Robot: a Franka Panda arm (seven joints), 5 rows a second.
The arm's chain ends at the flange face. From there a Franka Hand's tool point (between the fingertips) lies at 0.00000 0.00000 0.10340 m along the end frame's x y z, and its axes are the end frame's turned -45 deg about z.
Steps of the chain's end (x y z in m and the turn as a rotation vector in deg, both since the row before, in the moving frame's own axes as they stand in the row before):
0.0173 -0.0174 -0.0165 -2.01 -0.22 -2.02
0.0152 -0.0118 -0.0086 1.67 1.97 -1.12
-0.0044 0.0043 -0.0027 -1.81 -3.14 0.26
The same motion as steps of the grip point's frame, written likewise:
0.0217 0.0023 -0.0166 -1.27 -1.58 -2.02
0.0237 0.0027 -0.0087 -0.21 2.57 -1.12
-0.0125 -0.0018 -0.0029 0.94 -3.50 0.26

